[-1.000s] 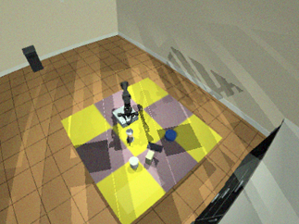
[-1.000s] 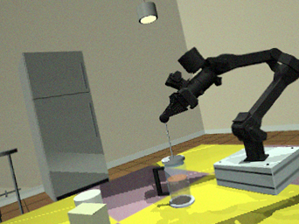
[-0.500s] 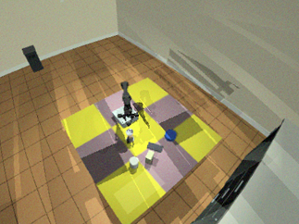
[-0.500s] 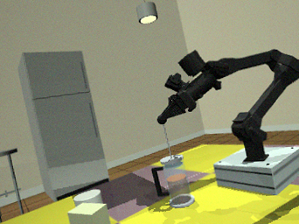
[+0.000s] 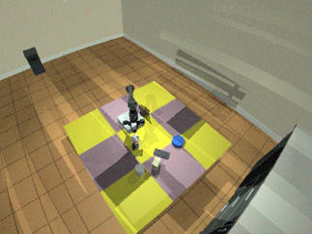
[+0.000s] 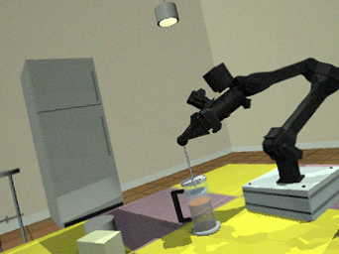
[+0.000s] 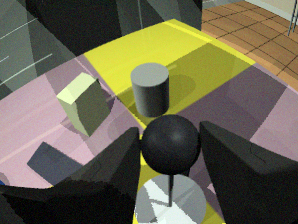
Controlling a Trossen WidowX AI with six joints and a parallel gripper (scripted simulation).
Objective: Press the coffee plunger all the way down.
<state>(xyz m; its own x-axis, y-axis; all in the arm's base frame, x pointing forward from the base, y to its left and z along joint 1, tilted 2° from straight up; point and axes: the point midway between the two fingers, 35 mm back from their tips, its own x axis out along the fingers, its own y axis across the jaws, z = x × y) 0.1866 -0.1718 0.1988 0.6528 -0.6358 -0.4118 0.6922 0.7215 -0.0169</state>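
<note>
My gripper tip is now 10 mm to the left of the coffee press and 130 mm above it. From my gripper tip the other things lie so: pale box 270 mm ahead, 40 mm to the right, 200 mm below; then blue disc 280 mm ahead, 300 mm to the left, 240 mm below.
</note>
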